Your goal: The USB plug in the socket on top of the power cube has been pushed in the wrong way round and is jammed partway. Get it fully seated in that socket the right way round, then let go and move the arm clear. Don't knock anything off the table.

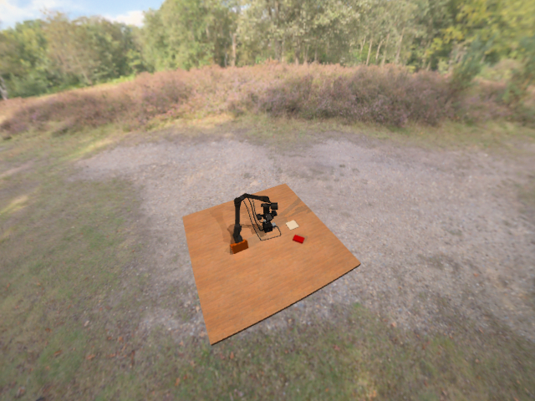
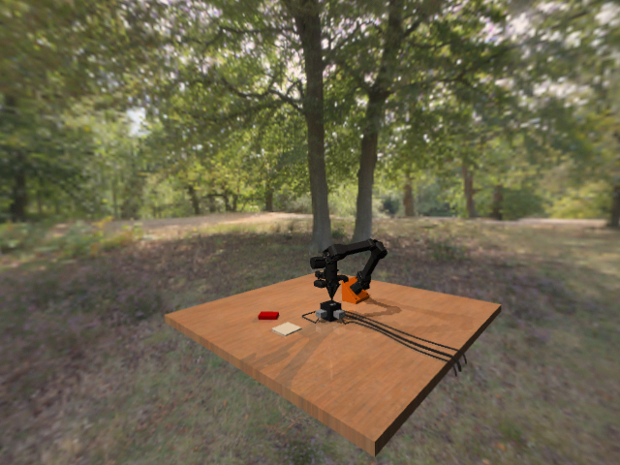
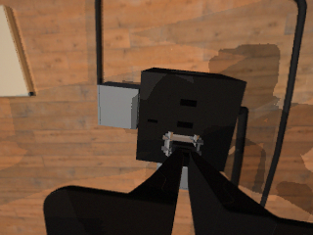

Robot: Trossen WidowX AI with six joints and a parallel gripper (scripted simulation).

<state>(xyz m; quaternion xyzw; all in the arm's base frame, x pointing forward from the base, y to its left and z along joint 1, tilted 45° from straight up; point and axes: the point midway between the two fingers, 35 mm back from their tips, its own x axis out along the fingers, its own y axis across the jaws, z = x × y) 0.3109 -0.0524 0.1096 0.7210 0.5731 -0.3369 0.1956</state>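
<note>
Now: the USB plug 1 cm below my gripper tip. From my gripper tip the other things lie so: beige tile (23 cm ahead, 10 cm to the right, 10 cm below); then red block (17 cm ahead, 28 cm to the right, 10 cm below).
</note>
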